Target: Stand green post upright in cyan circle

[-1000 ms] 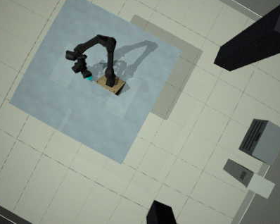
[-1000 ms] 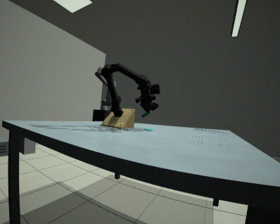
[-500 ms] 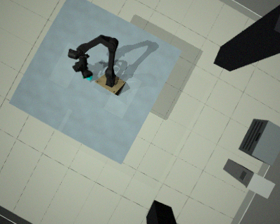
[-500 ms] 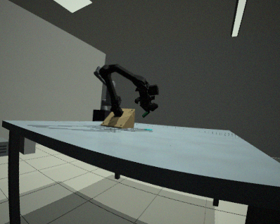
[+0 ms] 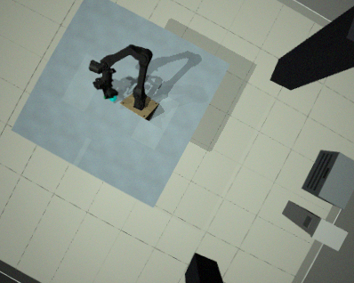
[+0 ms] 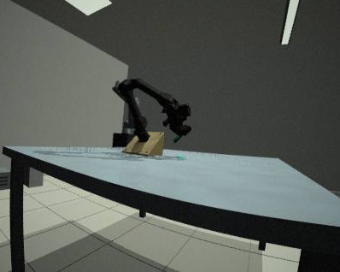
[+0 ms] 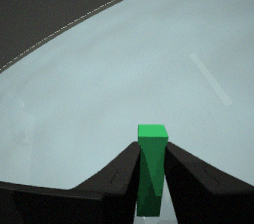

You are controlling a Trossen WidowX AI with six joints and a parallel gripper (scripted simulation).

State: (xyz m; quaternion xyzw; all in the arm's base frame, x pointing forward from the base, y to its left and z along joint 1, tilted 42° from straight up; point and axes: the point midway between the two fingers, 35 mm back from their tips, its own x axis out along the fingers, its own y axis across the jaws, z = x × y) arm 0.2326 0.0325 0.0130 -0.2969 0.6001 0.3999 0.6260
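Right now the cyan circle is 2 cm ahead of my gripper tip, 2 cm to the right of it and 13 cm below it. From my gripper tip the other things lie so: green post: 1 cm behind, 1 cm to the right, 2 cm below.
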